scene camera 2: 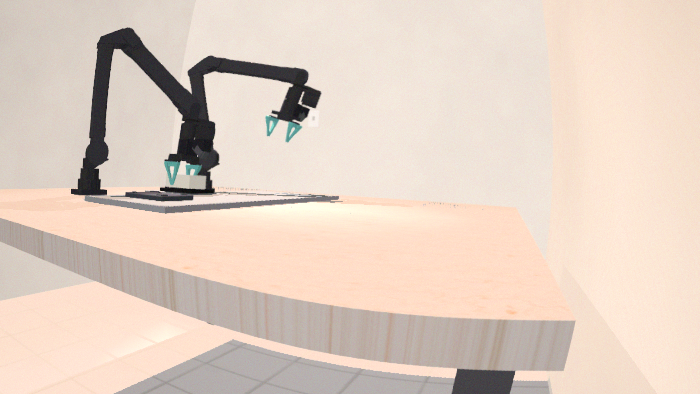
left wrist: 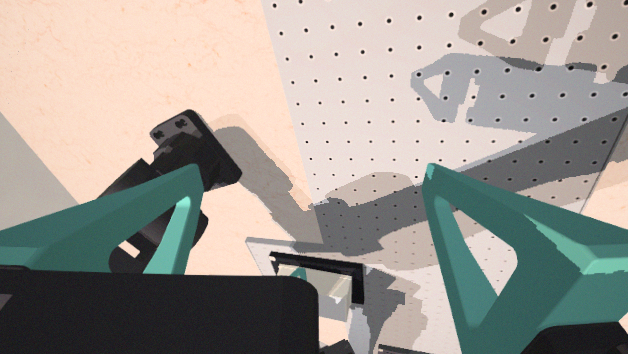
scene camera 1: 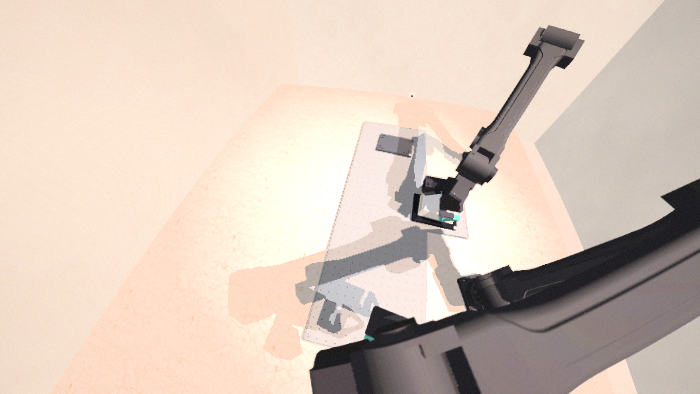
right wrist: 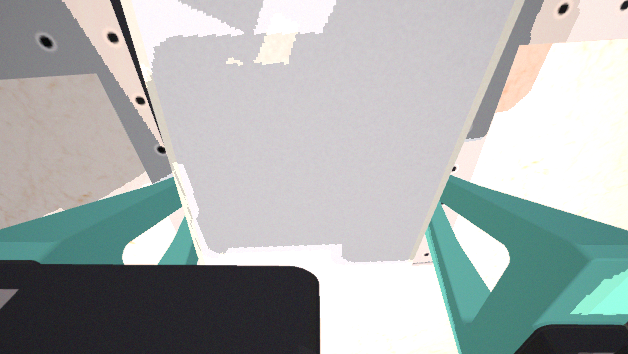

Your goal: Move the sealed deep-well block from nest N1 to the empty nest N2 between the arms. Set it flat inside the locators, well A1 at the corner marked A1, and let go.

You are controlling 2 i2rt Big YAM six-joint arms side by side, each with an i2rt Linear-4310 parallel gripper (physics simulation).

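Seen in the pictures: left gripper, fingertip midpoint: [scene camera 2: 277, 139] [left wrist: 312, 176]; right gripper, fingertip midpoint: [scene camera 2: 180, 186] [scene camera 1: 441, 209] [right wrist: 315, 177]; left arm's base, origin of the base link: [left wrist: 199, 151] [scene camera 1: 475, 295]; right arm's base, origin of the base link: [scene camera 2: 88, 194].
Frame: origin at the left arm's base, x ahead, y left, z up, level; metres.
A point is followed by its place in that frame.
A pale deep-well block [scene camera 1: 429, 207] @[x 0.082, y -0.293, z 0.067 m] [scene camera 2: 198, 182] @[x 0.097, y -0.325, z 0.046 m] [left wrist: 327, 284] @[x 0.081, y -0.276, z 0.047 m] [right wrist: 310, 150] @[x 0.055, y -0.308, z 0.068 m] sits upright in a black nest frame [scene camera 1: 415, 207] @[x 0.112, y -0.322, z 0.025 m] [scene camera 2: 187, 190] @[x 0.077, y -0.377, z 0.022 m] [left wrist: 358, 282] @[x 0.118, y -0.310, z 0.025 m]. A flat dark nest [scene camera 1: 395, 145] @[x 0.102, y -0.661, z 0.025 m] [scene camera 2: 159, 195] @[x 0.136, y -0.739, z 0.025 m] on the board holds no block. I cannot read the nest labels or the corner mark A1. My right gripper [scene camera 2: 183, 176] @[x 0.019, y -0.298, z 0.031 m] [right wrist: 315, 177] @[x 0.019, y -0.298, z 0.031 m] is open, its fingers standing wide at opposite sides of the block's top; contact cannot be told. My left gripper [scene camera 2: 279, 137] @[x 0.286, y 0.051, z 0.208 m] [left wrist: 312, 176] @[x 0.286, y 0.051, z 0.208 m] is open and empty, high above the board; in scene camera 1 its arm mostly hides it.
A pale perforated board [scene camera 1: 370, 190] @[x 0.263, y -0.424, z 0.013 m] [scene camera 2: 225, 201] @[x 0.280, y -0.629, z 0.014 m] [left wrist: 350, 65] @[x 0.258, y 0.030, z 0.013 m] lies on the wooden table [scene camera 1: 200, 225] @[x 0.931, y -0.345, z 0.000 m] [scene camera 2: 400, 260] @[x 0.630, y -1.183, z 0.000 m]. The left arm [scene camera 1: 550, 320] @[x 0.267, y 0.022, z 0.494 m] crosses the lower right of scene camera 1. The right arm [scene camera 1: 525, 95] @[x -0.076, y -0.377, z 0.424 m] [scene camera 2: 160, 70] @[x -0.066, y -0.405, z 0.405 m] reaches over the block. Arm shadows cross the board.
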